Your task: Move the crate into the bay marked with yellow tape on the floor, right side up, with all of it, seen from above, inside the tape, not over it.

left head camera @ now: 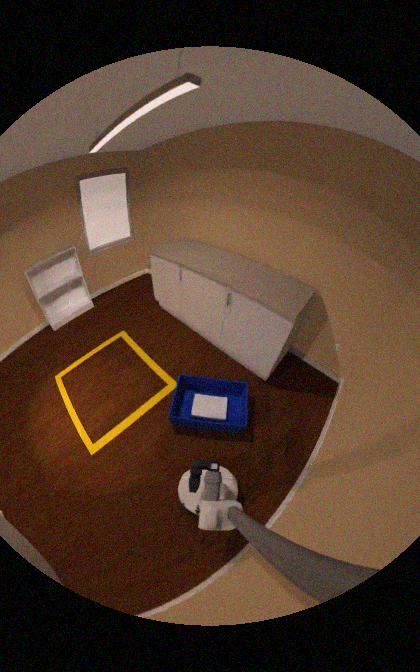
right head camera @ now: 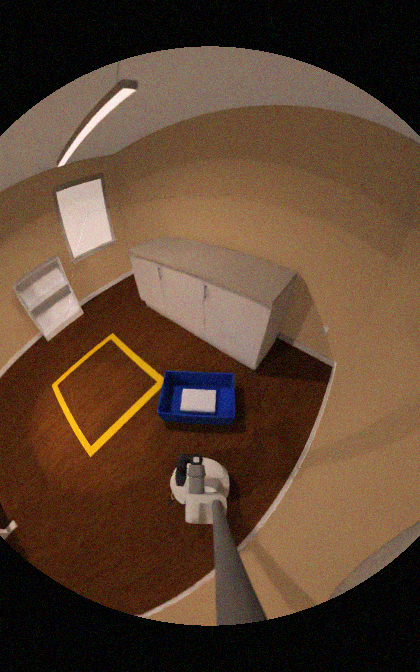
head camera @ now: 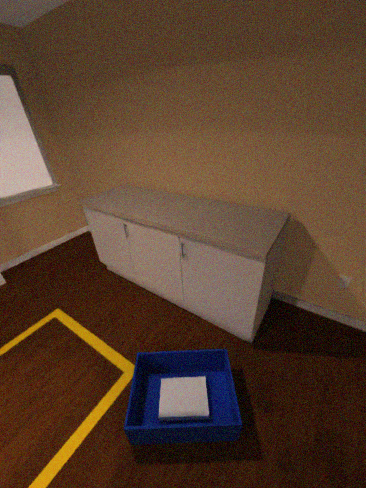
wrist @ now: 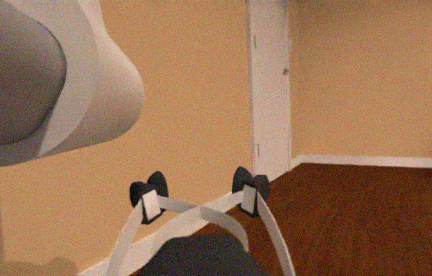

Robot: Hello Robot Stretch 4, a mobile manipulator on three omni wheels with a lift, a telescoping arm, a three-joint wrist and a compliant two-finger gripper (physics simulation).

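Frame: origin at the robot's base, x ahead, y left, z up, level; metres.
Seen in the pictures: gripper, fingertip midpoint: (wrist: 200,184).
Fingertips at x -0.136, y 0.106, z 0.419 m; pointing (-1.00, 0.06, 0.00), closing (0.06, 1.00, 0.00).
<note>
Offsets run from my fingertips to a thing's middle. "spot": to the spot under its first point.
The blue crate {dz -0.336, dx +0.850, dy -0.075 m} (head camera: 183,435) (left head camera: 209,426) (right head camera: 196,418) stands upright on the floor in front of the robot's base, with a flat white block {dz -0.401, dx +0.850, dy -0.075 m} (head camera: 183,397) (left head camera: 209,406) (right head camera: 198,400) lying inside it. The yellow tape outline {spot: dz -0.445, dx +0.704, dy +0.546 m} (head camera: 77,442) (left head camera: 132,424) (right head camera: 125,416) is to the left of the crate. The crate's left side is close to the tape's nearest corner, and most of the crate lies outside the outline. My gripper (wrist: 200,184) is open in the wrist view, its fingertips apart with nothing between them. It is away from the crate, which does not show in the wrist view.
A white cabinet (head camera: 215,285) (left head camera: 255,340) (right head camera: 235,325) with a grey top stands behind the crate, against the wall. A small white shelf unit (left head camera: 73,320) (right head camera: 65,327) stands beyond the tape. A white door (wrist: 270,90) and a wall show in the wrist view.
</note>
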